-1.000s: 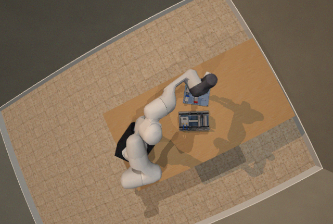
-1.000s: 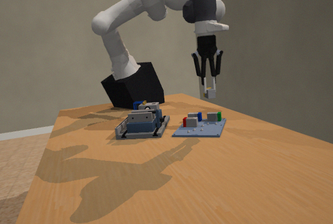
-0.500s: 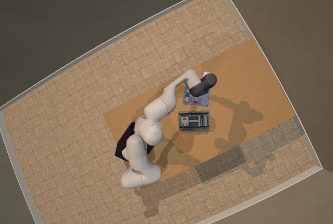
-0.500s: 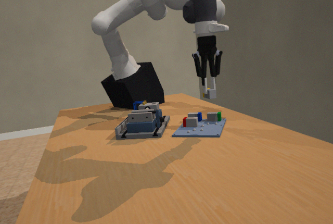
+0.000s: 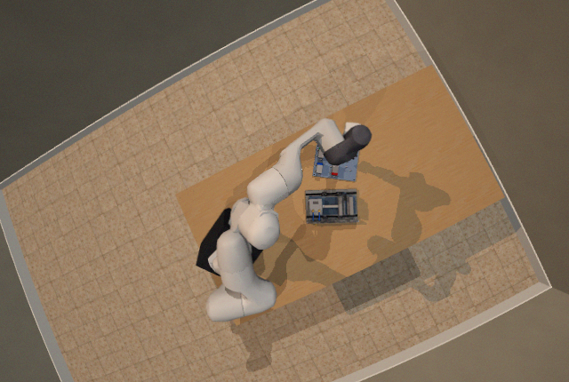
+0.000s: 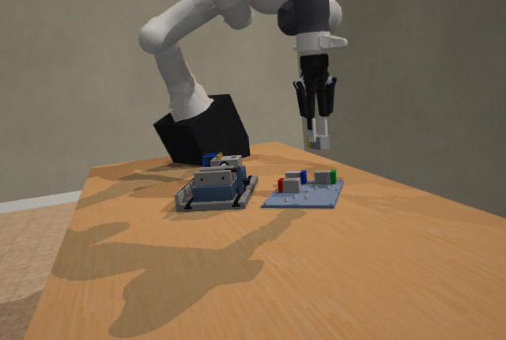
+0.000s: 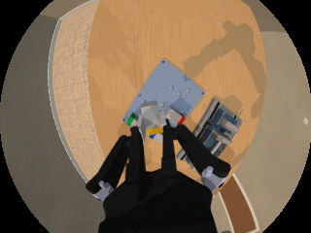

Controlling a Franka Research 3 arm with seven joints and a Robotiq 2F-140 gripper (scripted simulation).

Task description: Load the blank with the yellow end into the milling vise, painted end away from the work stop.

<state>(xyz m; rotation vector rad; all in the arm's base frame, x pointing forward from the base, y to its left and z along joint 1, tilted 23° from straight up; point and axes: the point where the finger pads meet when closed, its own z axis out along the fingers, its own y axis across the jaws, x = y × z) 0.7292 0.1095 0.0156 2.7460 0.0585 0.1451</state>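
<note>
The yellow-ended blank lies 4 cm below my hand. Also, from my hand: infeed plate: 3 cm behind, 4 cm to the right, 18 cm below; then red-ended blank: 6 cm behind, 7 cm to the right, 16 cm below; then green-ended blank: 6 cm behind, 6 cm to the left, 16 cm below.
</note>
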